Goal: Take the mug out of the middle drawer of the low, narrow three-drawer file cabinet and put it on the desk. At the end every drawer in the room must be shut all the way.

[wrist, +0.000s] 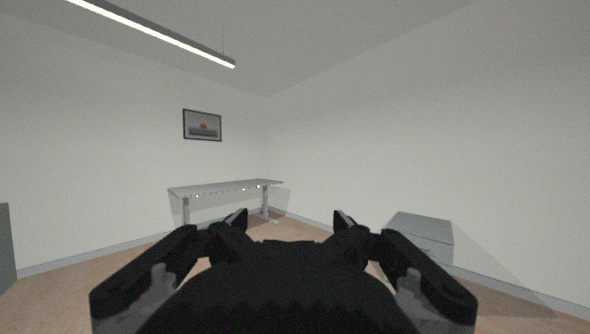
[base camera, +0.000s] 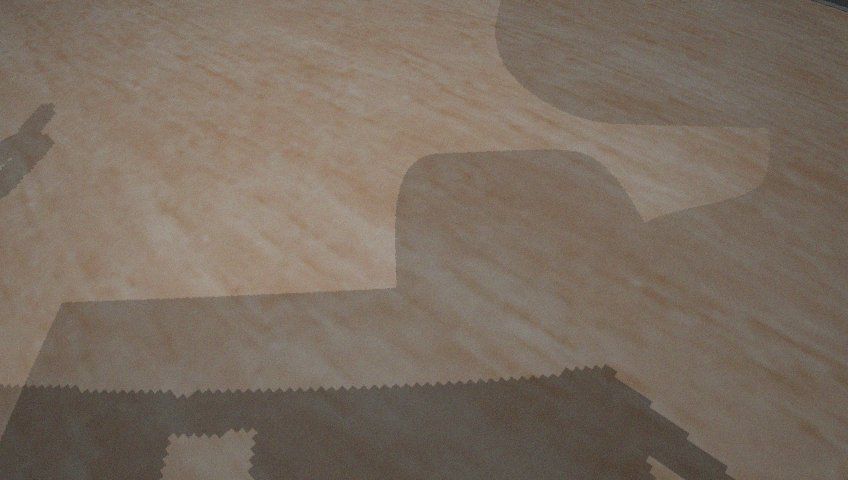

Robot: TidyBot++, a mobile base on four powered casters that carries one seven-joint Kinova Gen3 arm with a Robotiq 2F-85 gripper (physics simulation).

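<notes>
My gripper is open in the wrist view, with no object visible between its fingertips. Ahead, beyond the left finger, the desk stands near the room's corner; it has a thin grey top on metal legs. A low grey cabinet stands against the right wall, beyond the right finger. Its top and part of its front with a handle show; the right finger hides the lower front, so I cannot count its drawers or tell whether all are shut. The mug does not show in either view.
A grey upright panel stands at the wrist view's left edge. A framed picture hangs on the wall above the desk. A long lamp hangs overhead. The base camera shows wood-patterned floor with shadows across it.
</notes>
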